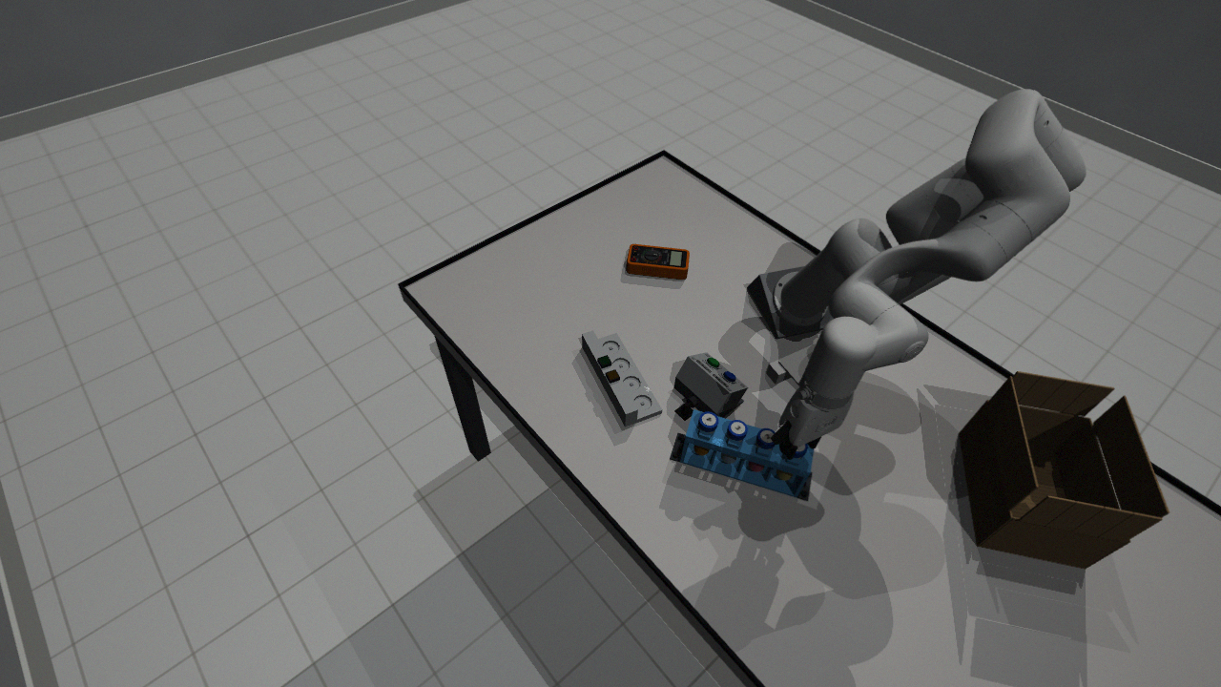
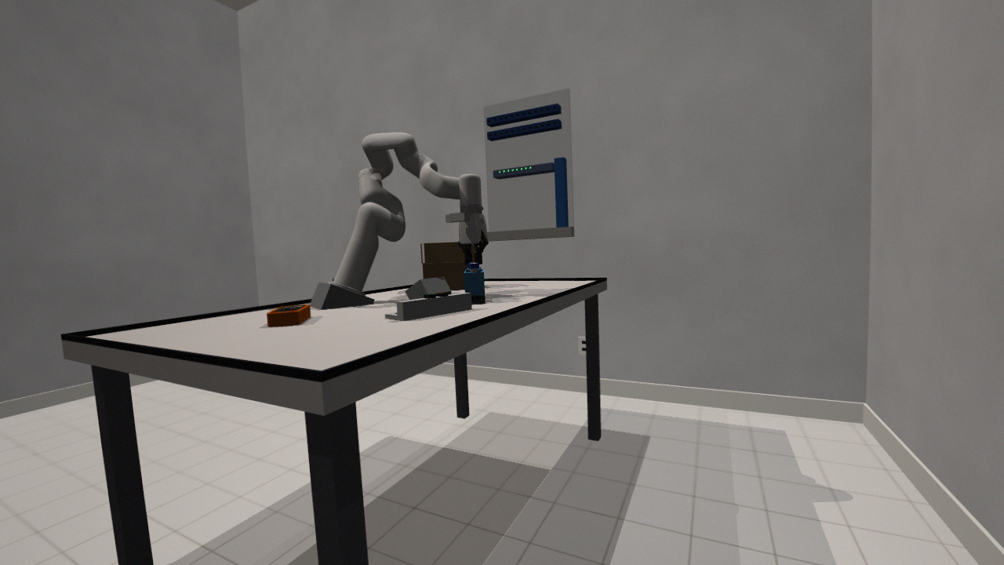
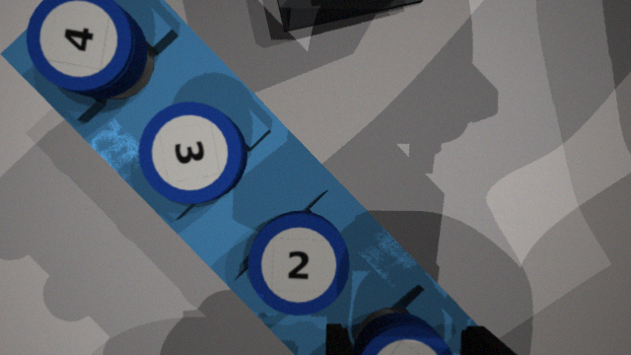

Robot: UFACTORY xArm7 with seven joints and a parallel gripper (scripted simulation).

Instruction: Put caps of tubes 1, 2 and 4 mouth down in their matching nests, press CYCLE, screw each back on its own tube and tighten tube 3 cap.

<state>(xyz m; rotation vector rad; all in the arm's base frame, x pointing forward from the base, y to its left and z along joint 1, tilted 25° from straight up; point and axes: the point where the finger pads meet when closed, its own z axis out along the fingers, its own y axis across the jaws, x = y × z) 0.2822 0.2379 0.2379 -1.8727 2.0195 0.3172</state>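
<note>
Right now the cap 1 is 2 cm below my hand. The rest, counted from my hand: cap 3: 7 cm ahead, 8 cm to the right, 2 cm below; then cap 2: 3 cm ahead, 4 cm to the right, 2 cm below; then cap 4: 10 cm ahead, 12 cm to the right, 2 cm below.
</note>
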